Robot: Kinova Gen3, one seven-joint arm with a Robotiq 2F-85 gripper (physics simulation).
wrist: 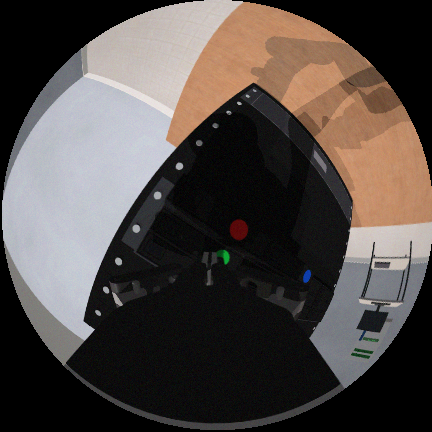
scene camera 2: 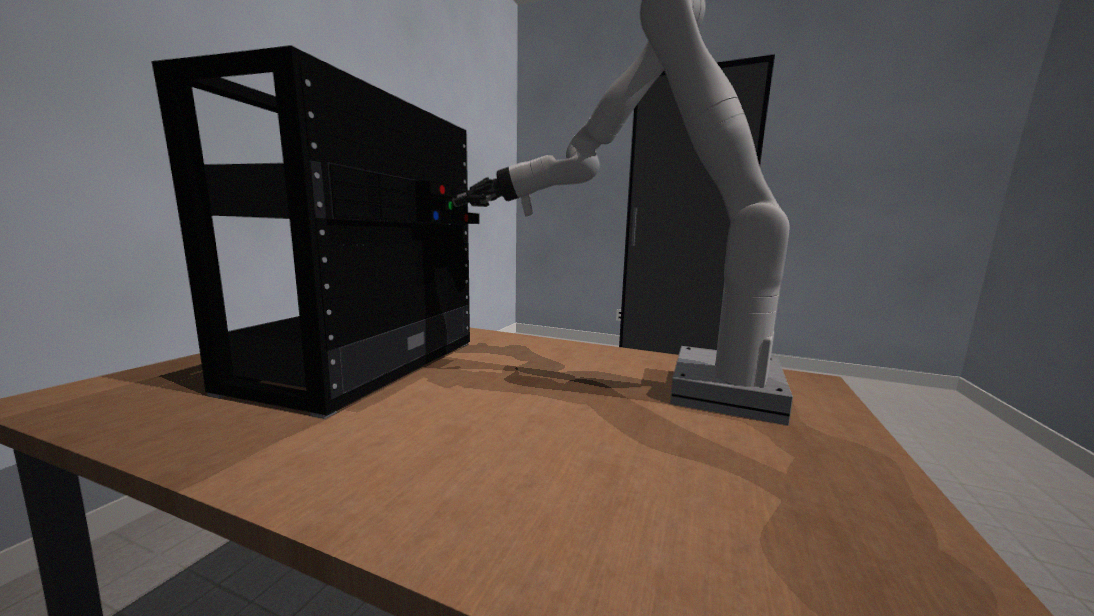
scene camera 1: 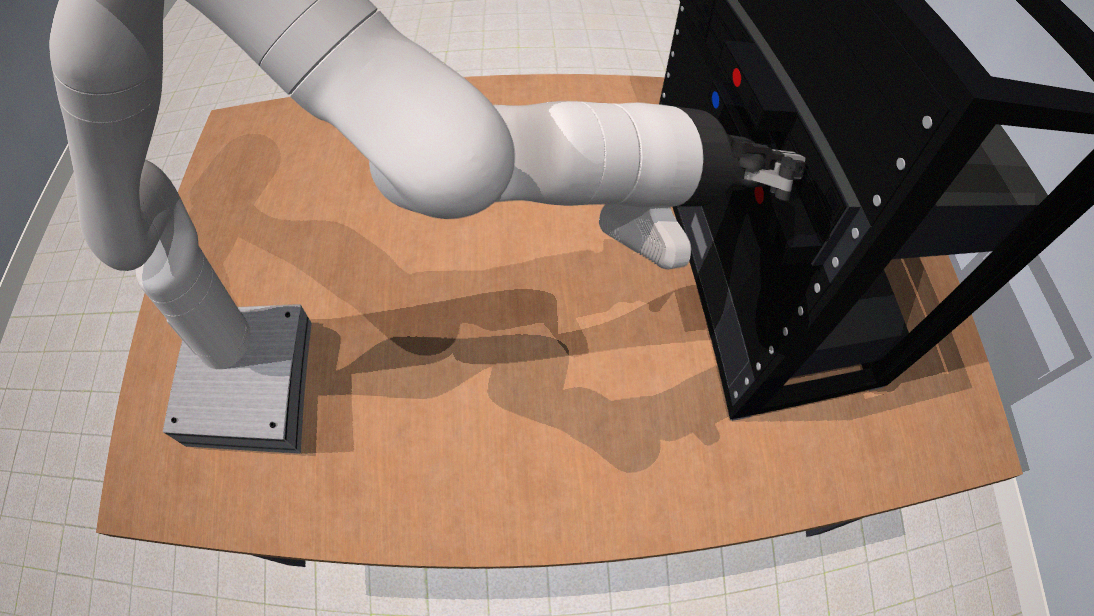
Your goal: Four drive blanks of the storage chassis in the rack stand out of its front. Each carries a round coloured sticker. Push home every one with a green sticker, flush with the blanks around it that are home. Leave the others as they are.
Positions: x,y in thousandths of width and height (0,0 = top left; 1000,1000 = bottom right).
Scene:
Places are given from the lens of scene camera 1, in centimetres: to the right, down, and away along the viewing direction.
black rack (scene camera 1: 823,204): 26, -13, 36

